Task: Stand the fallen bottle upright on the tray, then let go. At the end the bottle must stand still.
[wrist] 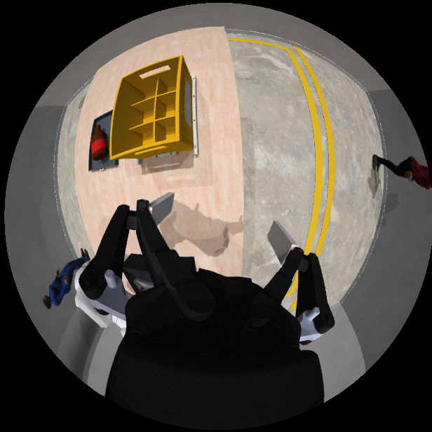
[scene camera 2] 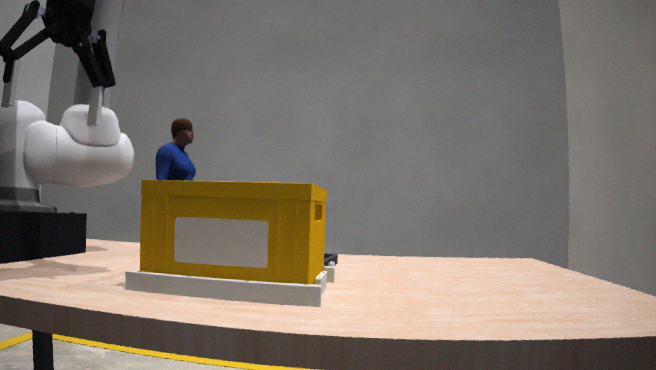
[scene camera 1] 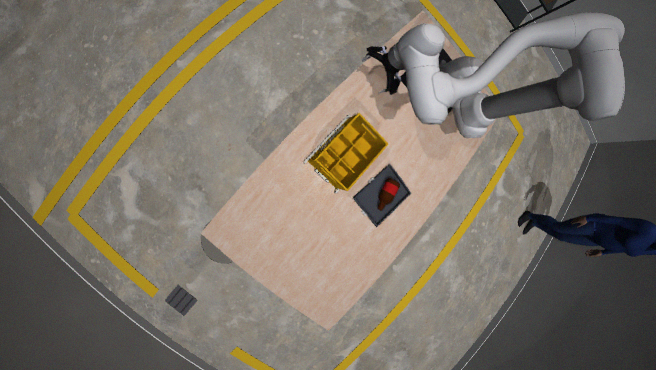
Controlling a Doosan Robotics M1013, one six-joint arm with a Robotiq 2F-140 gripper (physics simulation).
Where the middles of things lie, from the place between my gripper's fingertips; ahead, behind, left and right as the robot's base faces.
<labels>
I see the yellow divided crate (scene camera 1: 347,154) 24 cm ahead of my hand, 19 cm to the left of it and 18 cm below it. From my hand the other things lie so: dark grey tray (scene camera 1: 367,198): 48 cm to the left, 25 cm below, 22 cm ahead.
</labels>
